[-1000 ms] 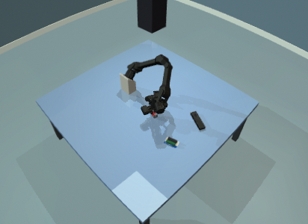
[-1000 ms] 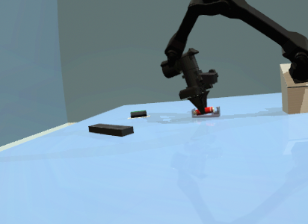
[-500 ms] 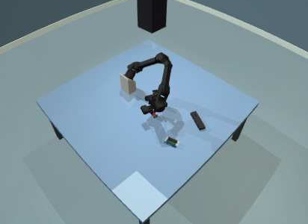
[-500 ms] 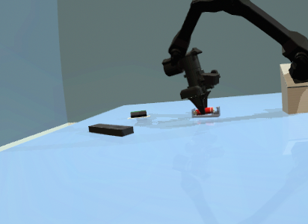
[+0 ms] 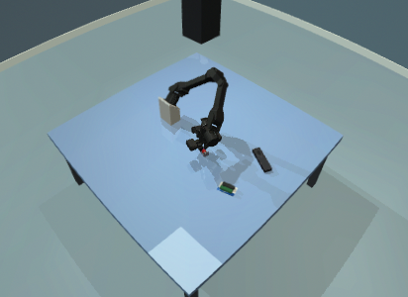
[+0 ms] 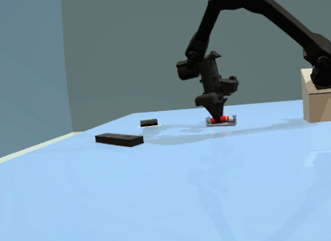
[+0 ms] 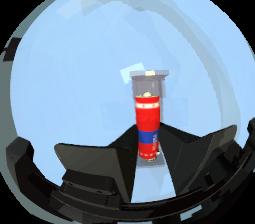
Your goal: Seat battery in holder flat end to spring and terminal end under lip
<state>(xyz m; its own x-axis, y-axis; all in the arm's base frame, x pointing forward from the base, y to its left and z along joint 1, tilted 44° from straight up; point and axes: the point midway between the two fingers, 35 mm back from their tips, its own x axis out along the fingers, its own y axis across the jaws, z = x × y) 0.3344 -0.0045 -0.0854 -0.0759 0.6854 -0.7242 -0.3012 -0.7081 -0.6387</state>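
The red battery lies 1 cm above my gripper tip. Also, from my gripper tip: black remote 28 cm ahead, 17 cm to the left, 1 cm above.
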